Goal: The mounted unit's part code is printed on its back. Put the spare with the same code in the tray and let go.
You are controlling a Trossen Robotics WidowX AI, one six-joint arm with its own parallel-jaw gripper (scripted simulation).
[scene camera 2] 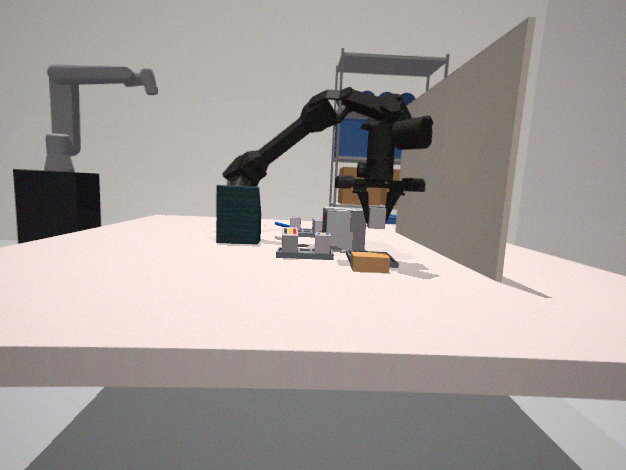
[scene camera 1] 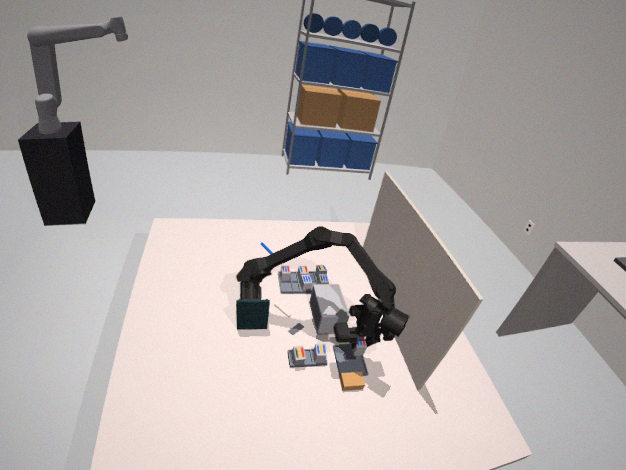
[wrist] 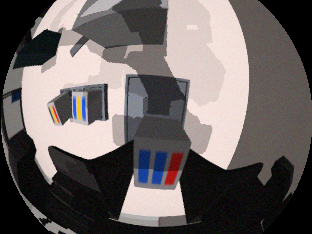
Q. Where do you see a tall panel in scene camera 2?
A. At 463,214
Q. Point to a dark tray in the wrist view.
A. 157,96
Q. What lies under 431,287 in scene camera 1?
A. A tall panel.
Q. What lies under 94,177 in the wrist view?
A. The gripper.
